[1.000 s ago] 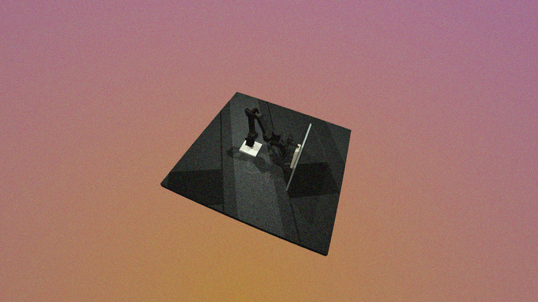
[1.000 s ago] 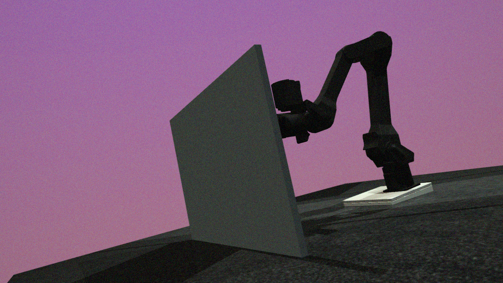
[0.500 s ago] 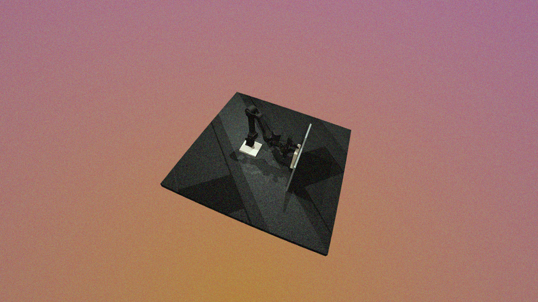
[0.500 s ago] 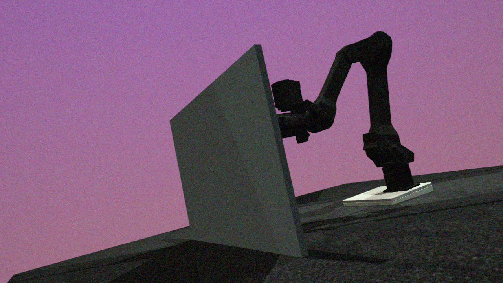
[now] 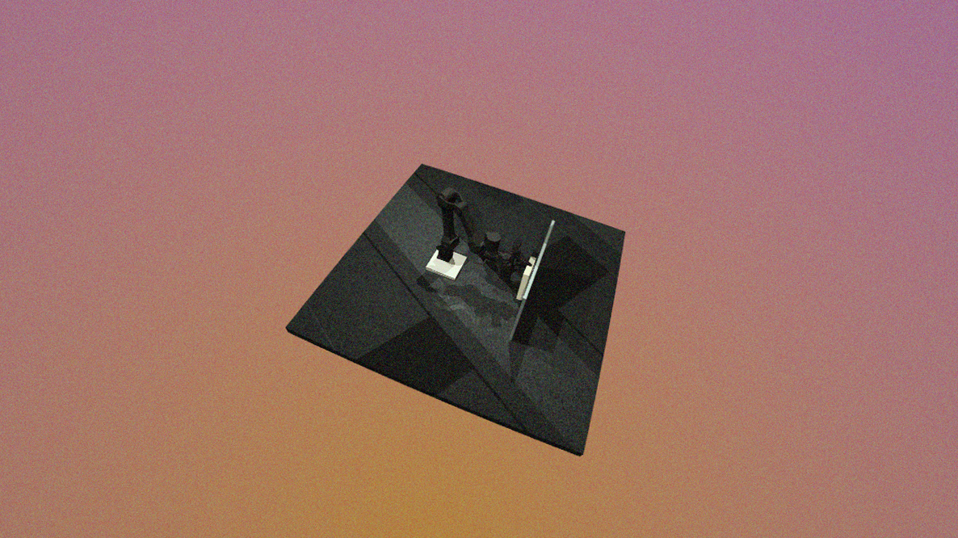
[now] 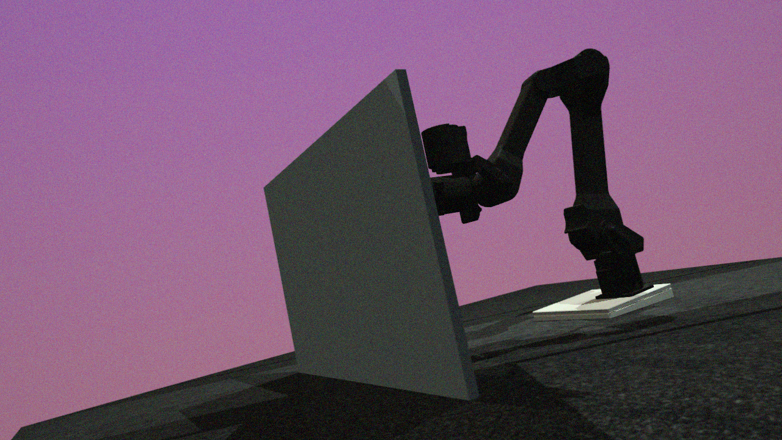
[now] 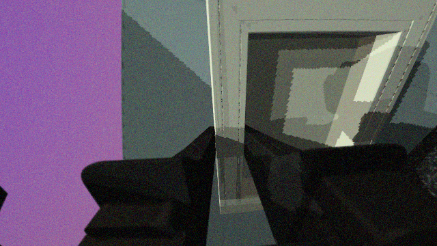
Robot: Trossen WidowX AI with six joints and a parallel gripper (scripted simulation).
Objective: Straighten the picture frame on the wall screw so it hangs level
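Right now the picture frame is 20 mm to the right of my gripper tip and 50 mm below it. From my gripper tip the other things lie so: wall panel: 10 mm ahead, 70 mm below.
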